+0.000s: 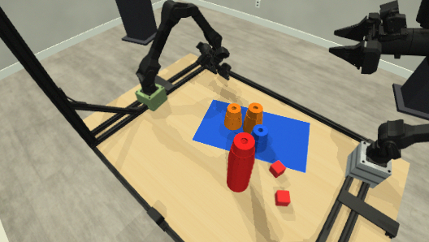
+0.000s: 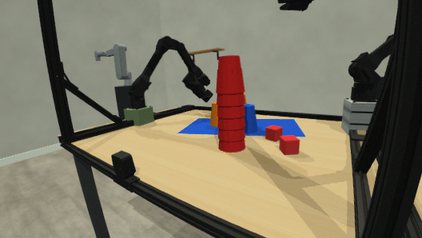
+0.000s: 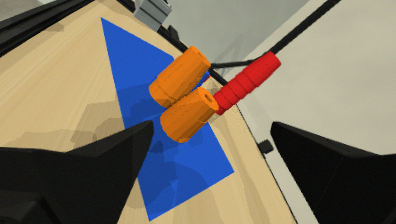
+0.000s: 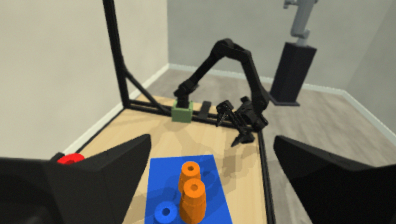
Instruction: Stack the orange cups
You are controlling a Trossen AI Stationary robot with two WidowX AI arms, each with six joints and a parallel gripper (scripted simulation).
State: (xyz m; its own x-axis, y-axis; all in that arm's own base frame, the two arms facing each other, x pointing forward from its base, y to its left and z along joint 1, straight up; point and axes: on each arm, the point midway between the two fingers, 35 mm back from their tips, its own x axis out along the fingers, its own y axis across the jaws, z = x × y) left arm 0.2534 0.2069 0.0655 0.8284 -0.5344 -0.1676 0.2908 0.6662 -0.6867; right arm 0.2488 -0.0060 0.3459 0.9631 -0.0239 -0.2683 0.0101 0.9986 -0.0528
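Now: the blue cup 390 mm below my right hand, 150 mm to the left of it and 60 mm behind it.
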